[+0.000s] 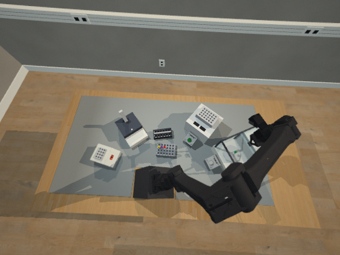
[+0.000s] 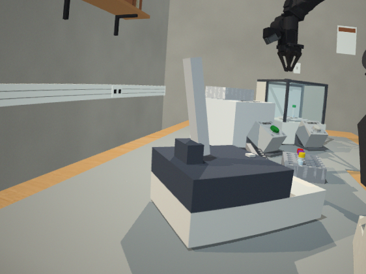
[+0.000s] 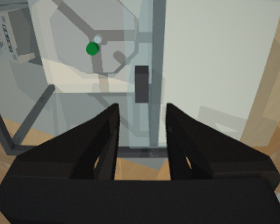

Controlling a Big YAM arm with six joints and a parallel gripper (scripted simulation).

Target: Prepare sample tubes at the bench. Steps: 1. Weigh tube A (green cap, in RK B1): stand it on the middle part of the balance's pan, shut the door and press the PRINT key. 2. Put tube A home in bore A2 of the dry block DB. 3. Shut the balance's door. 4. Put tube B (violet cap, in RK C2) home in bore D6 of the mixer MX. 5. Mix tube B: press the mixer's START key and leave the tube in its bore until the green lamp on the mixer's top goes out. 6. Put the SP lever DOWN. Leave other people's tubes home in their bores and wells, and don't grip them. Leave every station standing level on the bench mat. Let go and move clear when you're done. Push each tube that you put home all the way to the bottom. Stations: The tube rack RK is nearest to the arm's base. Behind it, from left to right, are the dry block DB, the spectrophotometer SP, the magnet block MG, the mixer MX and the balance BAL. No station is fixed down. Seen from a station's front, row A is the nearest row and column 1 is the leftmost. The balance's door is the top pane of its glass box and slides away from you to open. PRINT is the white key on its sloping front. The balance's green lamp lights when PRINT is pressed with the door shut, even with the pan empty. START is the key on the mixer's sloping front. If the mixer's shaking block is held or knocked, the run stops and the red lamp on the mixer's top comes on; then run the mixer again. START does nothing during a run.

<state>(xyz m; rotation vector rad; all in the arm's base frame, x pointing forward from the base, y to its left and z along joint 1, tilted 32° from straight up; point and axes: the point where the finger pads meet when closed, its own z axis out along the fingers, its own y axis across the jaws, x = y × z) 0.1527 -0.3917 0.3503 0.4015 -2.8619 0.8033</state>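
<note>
Right now the balance door is 10 mm ahead of my hand, 30 mm to the right of it and 50 mm below it. The rest, counted from my hand: eight-sided pan 20 mm behind, 60 mm to the left, 180 mm below; then print key 60 mm behind, 200 mm to the left, 190 mm below; then mixer block 220 mm ahead, 190 mm to the left, 110 mm below.
</note>
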